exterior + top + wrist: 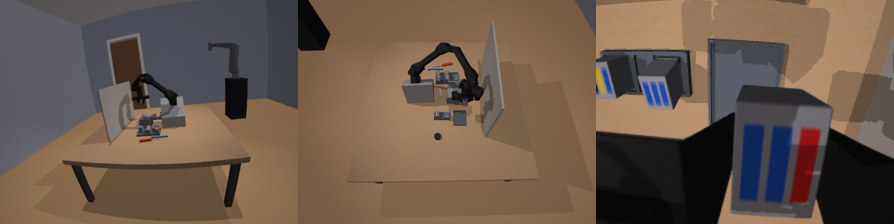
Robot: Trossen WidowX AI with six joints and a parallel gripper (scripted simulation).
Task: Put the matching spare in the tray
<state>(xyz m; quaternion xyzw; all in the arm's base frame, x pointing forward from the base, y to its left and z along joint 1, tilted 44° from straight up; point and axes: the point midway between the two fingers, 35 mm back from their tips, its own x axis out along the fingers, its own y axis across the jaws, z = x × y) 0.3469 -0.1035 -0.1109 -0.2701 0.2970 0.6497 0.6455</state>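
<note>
Right now my gripper tip is 170 mm above the dark grey tray, 40 mm to the left of it and 20 mm past it. Round my gripper tip: mounted unit: 180 mm to the left, 130 mm below, 60 mm behind; tall white panel: 190 mm ahead, 150 mm to the left, 50 mm above; black tape roll: 200 mm behind, 190 mm to the right, 170 mm below.
</note>
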